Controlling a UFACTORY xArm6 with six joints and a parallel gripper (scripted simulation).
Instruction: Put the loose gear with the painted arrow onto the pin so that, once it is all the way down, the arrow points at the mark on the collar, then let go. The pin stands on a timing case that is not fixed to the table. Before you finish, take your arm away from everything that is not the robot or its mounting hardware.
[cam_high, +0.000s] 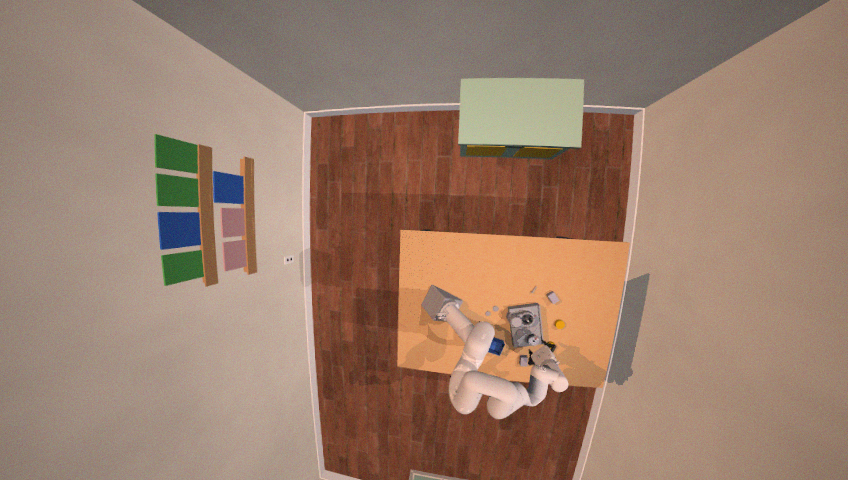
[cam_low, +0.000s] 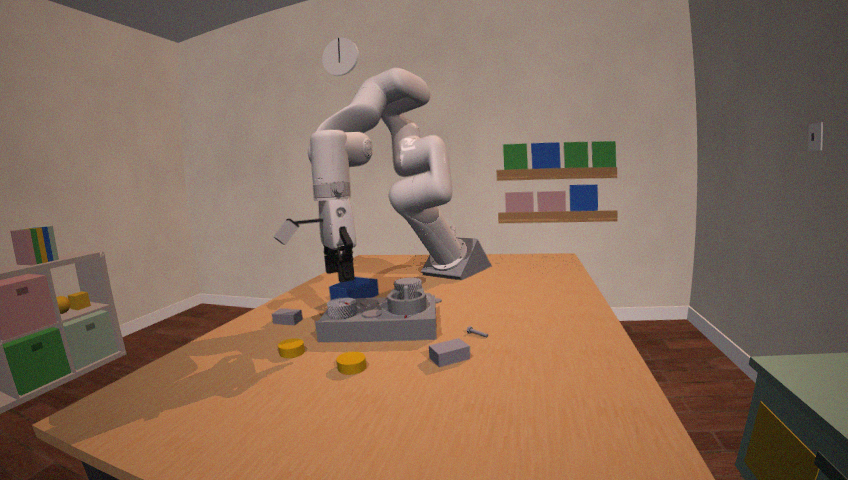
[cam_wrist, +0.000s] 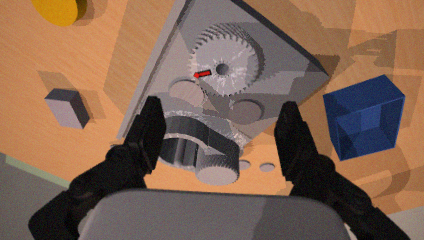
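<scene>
The grey gear is 8 cm below my hand. From my hand the other things lie so: blue bin (21 cm behind, 8 cm to the right, 12 cm below); then small bolt (3 cm behind, 27 cm to the left, 13 cm below); then flat grey disc (22 cm behind, 14 cm to the left, 13 cm below).
</scene>
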